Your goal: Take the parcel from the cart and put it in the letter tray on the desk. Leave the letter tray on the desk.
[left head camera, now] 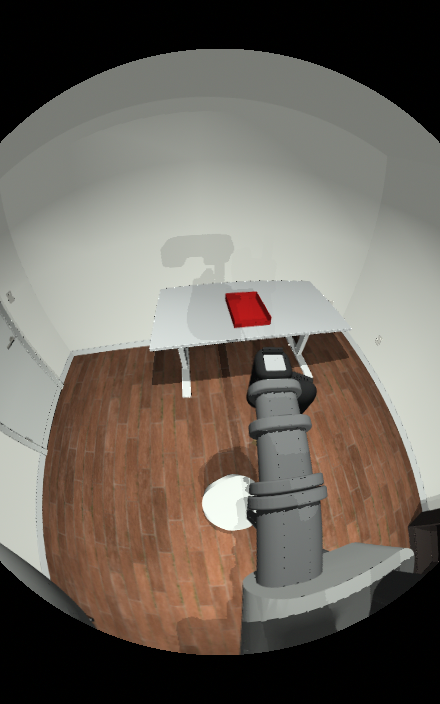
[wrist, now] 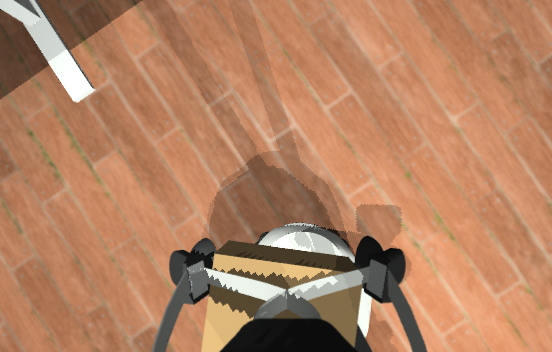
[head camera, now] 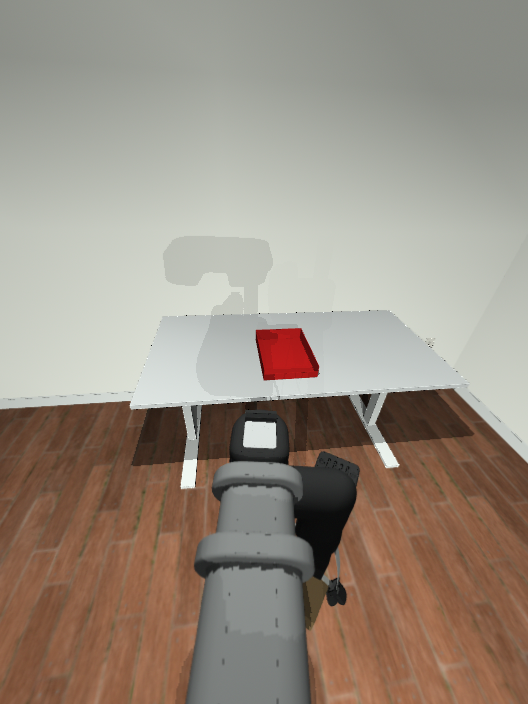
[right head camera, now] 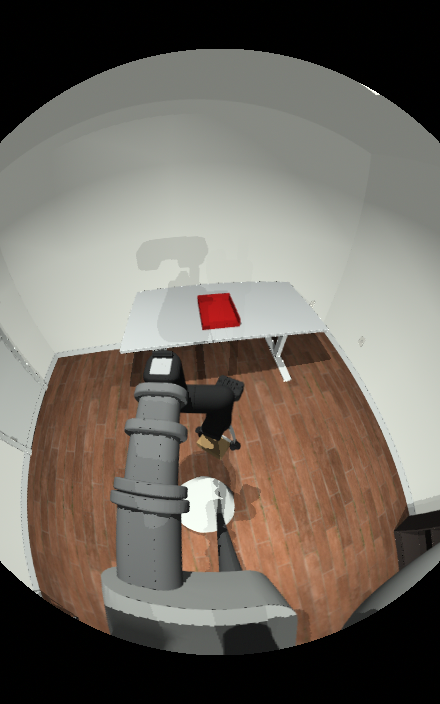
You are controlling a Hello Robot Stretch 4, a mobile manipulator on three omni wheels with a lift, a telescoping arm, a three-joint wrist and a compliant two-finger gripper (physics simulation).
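Places are measured from the robot's base along level axes (x ahead, y left, z up), in centimetres.
Pixels of known places: gripper, fingertip midpoint: [wrist: 286, 257]; robot's base at its link origin: [left head camera: 232, 501] [right head camera: 204, 503].
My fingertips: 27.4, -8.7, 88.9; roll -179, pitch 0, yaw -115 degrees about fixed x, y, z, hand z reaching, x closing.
For each thing: its top centre in the pictures, then the offset to it from my fingertips, as dx, dy, dz. Level surfaces: height alone.
- parcel at its top centre: [wrist: 281, 314] [head camera: 298, 582] [right head camera: 213, 441] -2.0, +1.2, +4.7
- letter tray at its top centre: [head camera: 284, 346] [right head camera: 216, 305] [left head camera: 246, 303] +96.1, -1.7, -13.2
- white desk at its surface level: dz -19.7
- wooden floor at its surface level: dz -91.7
The parcel [head camera: 316, 599] [right head camera: 212, 445] [wrist: 220, 325] is a tan cardboard box. My gripper [right head camera: 217, 438] [wrist: 286, 257] is shut on it, one fingertip on each side, and holds it in the air above the floor, near my white round base. The arm hides part of the parcel in the head camera view. The letter tray [head camera: 290, 375] [left head camera: 252, 324] [right head camera: 221, 326] is a red open tray on the white desk [head camera: 369, 352] [left head camera: 300, 306] [right head camera: 280, 311], ahead of the arm. The parcel is apart from the tray, on the near side of the desk. I cannot identify the cart in these views.
A white desk leg [head camera: 189, 469] [wrist: 75, 85] stands on the wooden floor [head camera: 102, 568]. The wall [head camera: 113, 227] is behind the desk. A dark brown piece of furniture [left head camera: 425, 542] [right head camera: 412, 539] shows partly at the lower right of both side head views.
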